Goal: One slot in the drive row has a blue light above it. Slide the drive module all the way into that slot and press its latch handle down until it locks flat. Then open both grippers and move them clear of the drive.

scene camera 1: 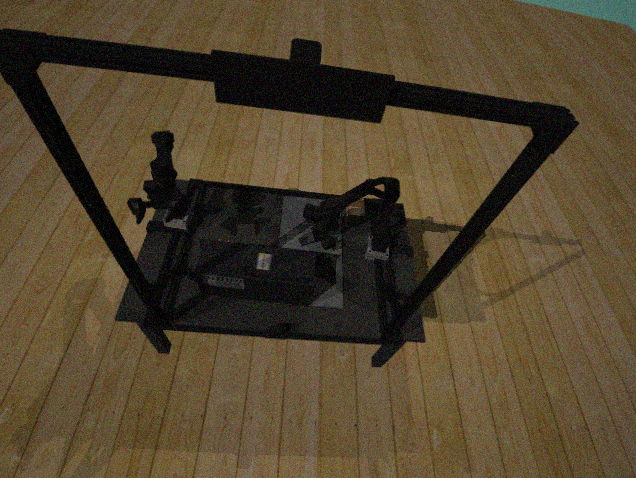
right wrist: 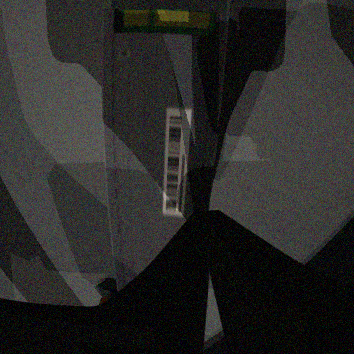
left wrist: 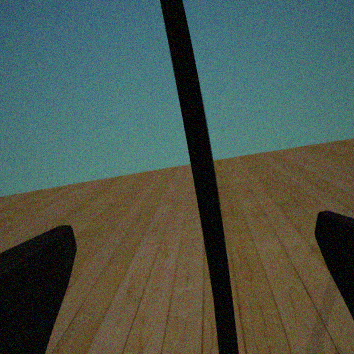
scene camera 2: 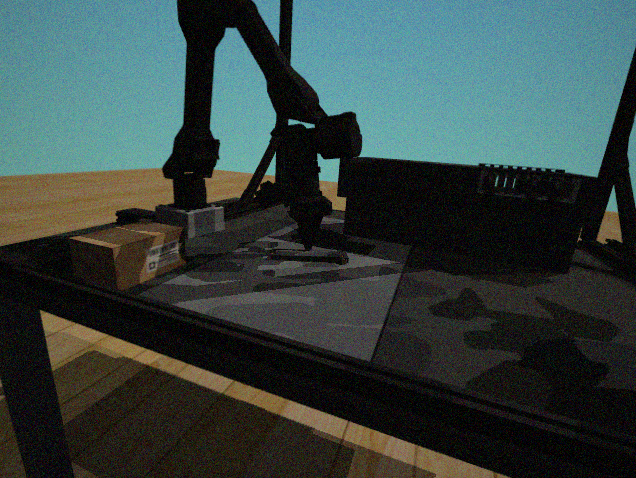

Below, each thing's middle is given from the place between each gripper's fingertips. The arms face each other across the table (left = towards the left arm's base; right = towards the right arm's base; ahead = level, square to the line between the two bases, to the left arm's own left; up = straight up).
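My left hand is 38 cm above the drive module (scene camera 2: 277, 254), and it is also 31 cm short of the module and 54 cm to the left of it. As for the cardboard box (scene camera 2: 122, 257), it is 35 cm below my left hand, 51 cm ahead of it and 73 cm to the right.
Measured from my right hand, the drive module is 1 cm below, 1 cm ahead and 1 cm to the left. The cardboard box is 2 cm above that same right hand, 18 cm to the right of it and 21 cm ahead.
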